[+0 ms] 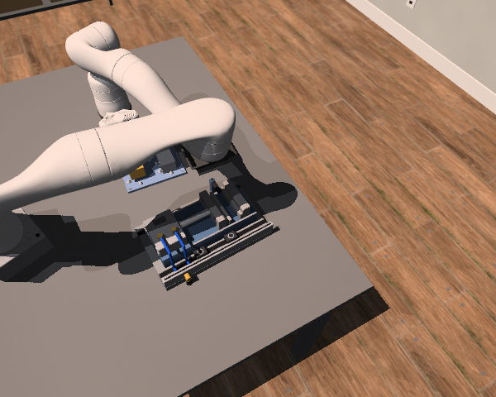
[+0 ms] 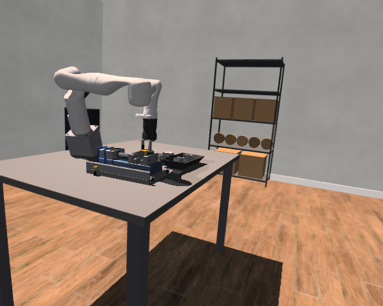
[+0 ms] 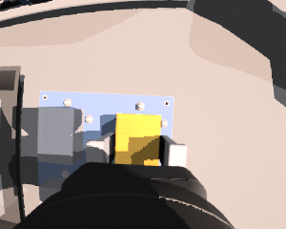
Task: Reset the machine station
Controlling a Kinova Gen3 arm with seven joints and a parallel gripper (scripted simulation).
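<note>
Right now the yellow brass blank is 30 mm below my hand. Round my hand: vise: 40 mm ahead, 270 mm to the right, 30 mm below; then fixed jaw: 140 mm ahead, 280 mm to the right, 10 mm above; then infeed plate: 50 mm ahead, 30 mm to the left, 60 mm below.
</note>
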